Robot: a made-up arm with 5 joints.
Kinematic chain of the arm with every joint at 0, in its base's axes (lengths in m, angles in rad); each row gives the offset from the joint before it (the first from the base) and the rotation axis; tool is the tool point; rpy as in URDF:
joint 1: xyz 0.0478 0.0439 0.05 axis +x
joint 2: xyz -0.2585 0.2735 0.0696 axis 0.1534 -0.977 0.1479
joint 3: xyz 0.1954 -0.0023 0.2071 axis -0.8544 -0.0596 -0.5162
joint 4: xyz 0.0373 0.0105 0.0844 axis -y
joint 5: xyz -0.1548 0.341 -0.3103 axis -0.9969 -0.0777 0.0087
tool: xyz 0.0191 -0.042 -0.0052 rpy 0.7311 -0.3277 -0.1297
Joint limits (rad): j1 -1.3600..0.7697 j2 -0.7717..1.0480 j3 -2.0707..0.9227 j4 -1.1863..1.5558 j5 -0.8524..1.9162
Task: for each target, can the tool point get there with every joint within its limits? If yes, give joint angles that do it. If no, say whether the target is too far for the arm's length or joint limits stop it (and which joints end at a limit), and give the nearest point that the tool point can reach.
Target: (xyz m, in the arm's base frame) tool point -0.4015 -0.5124 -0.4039
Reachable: no: joint limits stop it (at a limit: joint 1, joint 2, joint 5) | nearest point -0.1512 -0.1715 -0.2945 | short by 0.437 m
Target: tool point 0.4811 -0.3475 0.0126
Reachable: no: joint limits stop it (at a limit: joint 1, joint 3, joint 4, joint 5) | nearest point 0.3222 -0.2388 -0.2080 | short by 0.293 m
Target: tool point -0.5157 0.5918 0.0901
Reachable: yes | joints -0.5192 0.6670 -1.3116 0.1216 0.2592
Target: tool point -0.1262 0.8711 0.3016
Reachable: yes | joints -0.5568 0.1479 -1.5776 1.1658 -0.5254
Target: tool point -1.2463 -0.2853 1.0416
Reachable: no: too far | nearest point -0.6736 -0.1764 0.7455 | short by 0.654 m
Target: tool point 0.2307 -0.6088 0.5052
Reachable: no: joint limits stop it (at a limit: joint 1, joint 2, joint 4, joint 5) | nearest point 0.0055 -0.2679 0.4330 | short by 0.415 m
